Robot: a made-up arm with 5 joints.
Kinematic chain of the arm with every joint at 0, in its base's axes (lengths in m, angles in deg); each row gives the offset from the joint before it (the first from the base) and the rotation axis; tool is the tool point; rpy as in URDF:
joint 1: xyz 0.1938 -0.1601 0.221 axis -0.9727 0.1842 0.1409
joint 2: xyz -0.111 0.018 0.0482 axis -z
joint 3: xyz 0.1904 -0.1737 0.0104 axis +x
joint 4: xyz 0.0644 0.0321 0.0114 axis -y
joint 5: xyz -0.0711 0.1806 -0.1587 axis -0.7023 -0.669 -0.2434
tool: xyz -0.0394 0.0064 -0.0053 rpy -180 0 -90
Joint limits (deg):
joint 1: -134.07..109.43
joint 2: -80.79..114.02
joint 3: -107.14..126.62
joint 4: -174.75..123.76
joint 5: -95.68..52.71
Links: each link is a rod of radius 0.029 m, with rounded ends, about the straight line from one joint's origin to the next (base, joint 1, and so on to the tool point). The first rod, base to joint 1, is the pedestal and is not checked.
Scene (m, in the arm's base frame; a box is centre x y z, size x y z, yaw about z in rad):
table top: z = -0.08
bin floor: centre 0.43 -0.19 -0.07 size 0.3 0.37 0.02 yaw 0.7
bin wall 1: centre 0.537 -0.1 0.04 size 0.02 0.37 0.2 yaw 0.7
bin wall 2: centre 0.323 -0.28 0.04 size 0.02 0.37 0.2 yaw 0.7
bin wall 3: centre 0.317 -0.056 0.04 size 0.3 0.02 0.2 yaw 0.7
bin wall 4: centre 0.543 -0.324 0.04 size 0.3 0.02 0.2 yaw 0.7
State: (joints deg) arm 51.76 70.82 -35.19 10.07 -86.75
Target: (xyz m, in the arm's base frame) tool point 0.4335 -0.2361 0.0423
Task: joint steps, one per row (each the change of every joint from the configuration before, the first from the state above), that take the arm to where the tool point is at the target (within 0.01 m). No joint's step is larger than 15 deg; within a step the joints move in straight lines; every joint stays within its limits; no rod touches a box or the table.
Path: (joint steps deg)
1: -2.01 -8.47 10.17 13.06 1.52
2: -2.01 -8.46 10.16 13.06 1.51
3: -2.01 -8.47 10.17 13.05 1.52
4: -2.00 -8.46 10.17 13.06 1.51
5: -2.01 -8.47 10.17 13.06 1.52
6: -3.47 -8.98 -12.40 -1.85 1.77
7: -3.46 -8.98 -12.39 -1.85 1.78
8: -3.46 -8.98 -12.40 -1.85 1.77
9: -3.46 -8.98 -12.39 -1.85 1.78
10: -3.47 -8.97 -12.40 -1.86 1.77

